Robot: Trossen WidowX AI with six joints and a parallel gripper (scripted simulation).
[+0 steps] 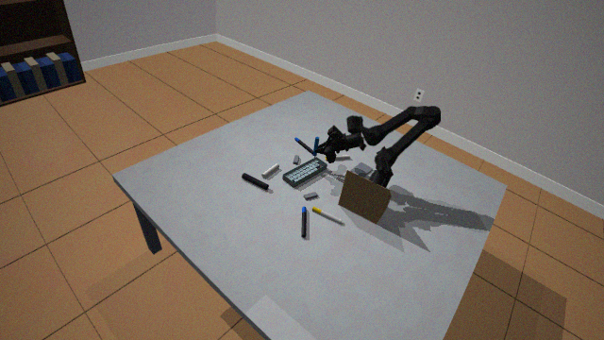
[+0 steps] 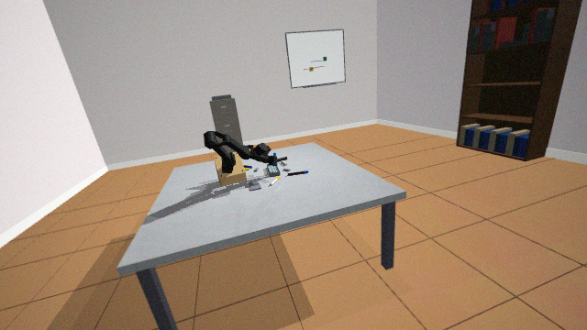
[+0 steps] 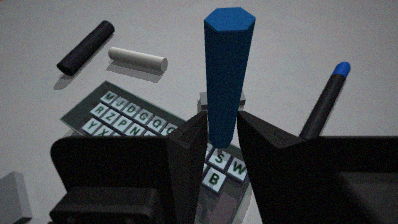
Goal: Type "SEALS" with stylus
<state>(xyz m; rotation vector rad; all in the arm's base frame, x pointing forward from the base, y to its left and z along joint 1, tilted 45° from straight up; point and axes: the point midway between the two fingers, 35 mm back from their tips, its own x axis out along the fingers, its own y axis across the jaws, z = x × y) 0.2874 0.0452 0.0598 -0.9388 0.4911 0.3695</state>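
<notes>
Now: the b key 8 cm below my gripper tip, 2 cm behind it and 1 cm to the right of it. Round my gripper tip: blue stylus (2 cm below); white cylinder (19 cm to the left, 8 cm below, 8 cm ahead); grey block (16 cm behind, 14 cm to the right, 9 cm below).
</notes>
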